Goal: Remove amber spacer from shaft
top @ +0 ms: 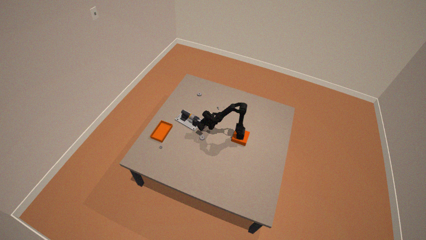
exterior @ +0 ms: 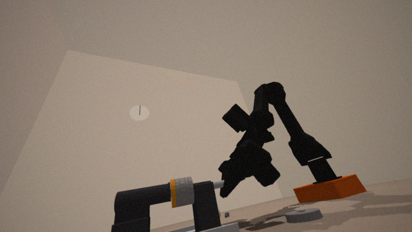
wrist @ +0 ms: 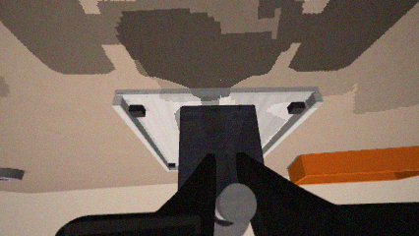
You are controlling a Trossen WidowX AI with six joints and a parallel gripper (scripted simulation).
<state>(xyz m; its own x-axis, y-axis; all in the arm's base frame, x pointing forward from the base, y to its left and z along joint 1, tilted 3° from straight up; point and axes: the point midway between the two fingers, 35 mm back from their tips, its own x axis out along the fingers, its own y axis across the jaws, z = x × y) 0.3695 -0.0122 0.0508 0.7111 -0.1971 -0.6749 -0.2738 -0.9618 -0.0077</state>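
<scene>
My gripper tip is now 4 cm short of the grey shaft, 2 cm below it and 1 cm to the left of it. From my gripper tip the other things lie so: amber spacer: 10 cm ahead, 3 cm to the right, 2 cm above; then orange tray: 31 cm ahead, 18 cm to the left, 5 cm below; then grey ring: 12 cm to the left, 6 cm behind, 5 cm below.
</scene>
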